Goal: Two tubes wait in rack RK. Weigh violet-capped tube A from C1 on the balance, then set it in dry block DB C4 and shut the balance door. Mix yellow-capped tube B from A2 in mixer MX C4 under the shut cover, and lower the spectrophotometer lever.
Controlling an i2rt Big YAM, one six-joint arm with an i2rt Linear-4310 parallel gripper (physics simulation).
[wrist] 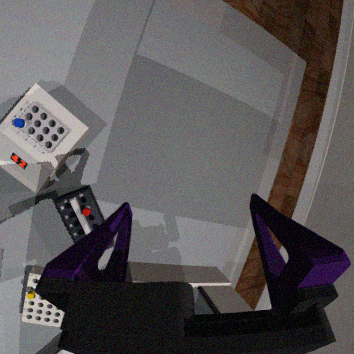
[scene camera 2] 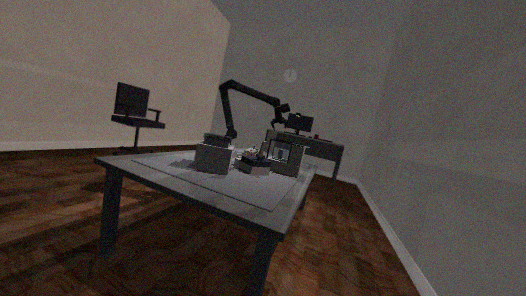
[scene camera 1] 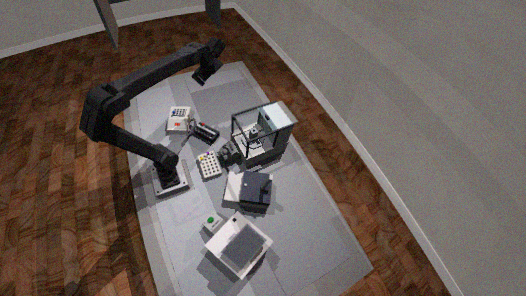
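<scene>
My gripper (scene camera 1: 201, 78) (scene camera 2: 275, 125) (wrist: 189, 203) is open and empty, high above the far part of the table, apart from everything. White rack RK (scene camera 1: 211, 176) (wrist: 25, 313) holds yellow-capped tube B (scene camera 1: 201, 158) (wrist: 31, 295) and violet-capped tube A (scene camera 1: 208, 153); tube A does not show in the wrist view. Dry block DB (scene camera 1: 184, 120) (wrist: 75, 128) carries a blue-capped tube. The balance (scene camera 1: 286, 133) (scene camera 2: 294, 162) (wrist: 175, 273) has a glass case; its door state is unclear. The navy-topped device (scene camera 1: 252, 181) has a dark lever (scene camera 1: 266, 188), apparently raised. Mixer MX (scene camera 1: 214, 246) (scene camera 2: 212, 158) has a grey cover, its state unclear.
A black tube rack (scene camera 1: 210, 136) (wrist: 69, 226) with a red-capped tube (wrist: 86, 212) lies between the dry block and the balance. A dark device (scene camera 1: 229, 153) stands between rack RK and the balance. A box with a green button (scene camera 1: 210, 220) stands beside the mixer.
</scene>
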